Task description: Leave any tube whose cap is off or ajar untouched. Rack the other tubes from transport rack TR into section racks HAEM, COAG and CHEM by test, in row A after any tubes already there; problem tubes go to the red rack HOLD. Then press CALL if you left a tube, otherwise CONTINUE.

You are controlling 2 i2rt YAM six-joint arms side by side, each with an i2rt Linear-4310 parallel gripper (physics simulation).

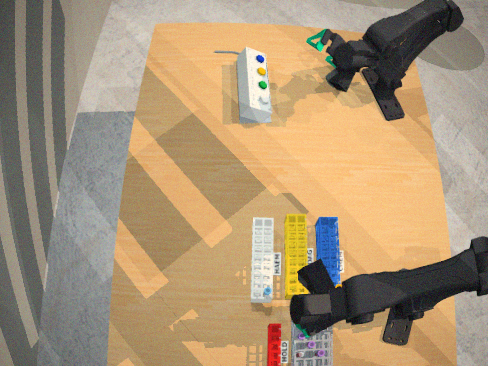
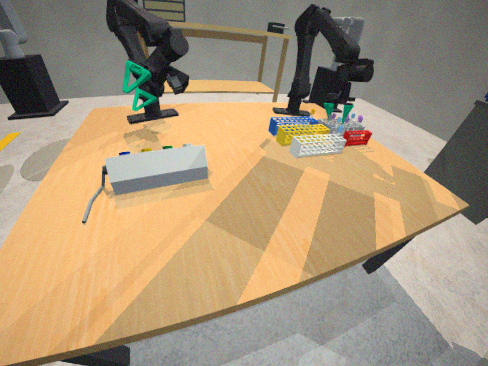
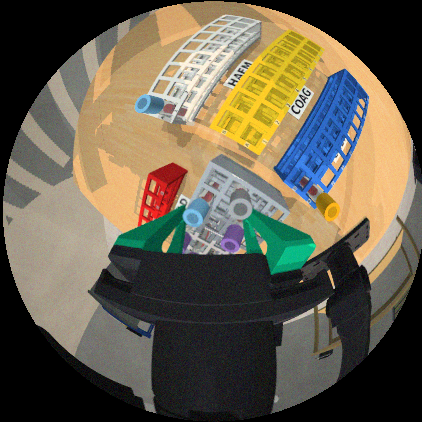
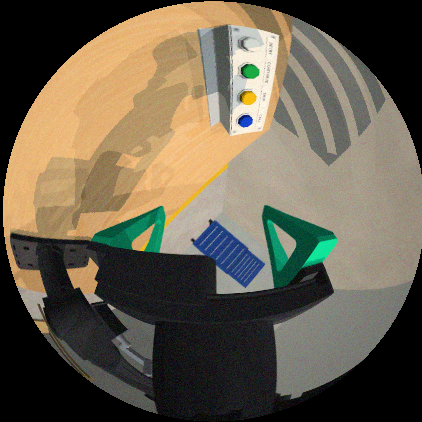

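Where they show: left gripper, fingertip midpoint: [image 2: 335, 122] [image 3: 214, 210]; right gripper, fingertip midpoint: [image 1: 316, 49] [image 2: 129, 102] [image 4: 213, 210]; left arm's base at its link origin: [image 1: 402, 307] [image 2: 291, 113] [image 3: 337, 251]; right arm's base at its link origin: [image 1: 382, 93] [image 2: 153, 116] [image 4: 48, 252].
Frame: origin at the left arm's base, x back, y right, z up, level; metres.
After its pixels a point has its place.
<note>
Transport rack TR [image 1: 295, 361] @(x -0.241, y -0.205, z 0.057 m) [image 3: 260, 179] @(x -0.231, y -0.059, z 0.013 m) is grey and holds a light-blue-capped tube [image 3: 195, 214] @(x -0.263, y -0.100, z 0.094 m), a grey-capped tube [image 3: 241, 205] @(x -0.248, y -0.070, z 0.094 m) and purple-capped tubes, one purple cap [image 3: 232, 238] @(x -0.230, y -0.093, z 0.093 m) nearer the palm. My left gripper [image 2: 337, 119] @(x -0.250, y -0.102, z 0.067 m) [image 3: 214, 210] @(x -0.250, y -0.102, z 0.067 m) is open low over TR, its fingers either side of these caps; it grips none. White HAEM [image 1: 262, 235] @(x -0.405, y 0.065, z 0.057 m) [image 3: 200, 42] @(x -0.397, y 0.020, z 0.056 m) holds a light-blue-capped tube [image 1: 267, 290] @(x -0.354, y -0.067, z 0.094 m) [image 3: 149, 104] @(x -0.346, y -0.064, z 0.093 m). Yellow COAG [image 1: 296, 235] @(x -0.329, y 0.089, z 0.057 m) [image 3: 260, 85] @(x -0.320, y 0.025, z 0.008 m) shows no tube. Blue CHEM [image 1: 327, 235] @(x -0.256, y 0.111, z 0.056 m) [image 3: 320, 125] @(x -0.250, y 0.028, z 0.057 m) holds an amber-capped tube [image 3: 328, 207] @(x -0.207, y -0.017, z 0.094 m). Red HOLD [image 1: 274, 345] @(x -0.295, y -0.177, z 0.008 m) [image 3: 167, 175] @(x -0.309, y -0.129, z 0.041 m) is partly hidden. My right gripper [image 1: 318, 50] @(x -0.410, y 0.604, z 0.136 m) [image 4: 213, 210] @(x -0.410, y 0.604, z 0.136 m) is open and empty.
The button box [image 1: 255, 112] @(x -0.522, y 0.387, z 0.053 m) [image 2: 157, 170] @(x -0.598, y 0.483, z 0.046 m) [image 4: 217, 75] @(x -0.539, y 0.495, z 0.007 m) stands across the table from the racks, with blue CALL [image 1: 260, 59] @(x -0.561, y 0.562, z 0.071 m) [image 4: 245, 121] @(x -0.560, y 0.569, z 0.069 m) and green CONTINUE [image 1: 263, 85] @(x -0.525, y 0.471, z 0.070 m) [image 4: 250, 71] @(x -0.525, y 0.476, z 0.069 m) buttons, a yellow and a white one. Its cable [image 2: 93, 202] @(x -0.666, y 0.618, z 0.003 m) lies beside it. The left arm covers part of COAG and CHEM.
</note>
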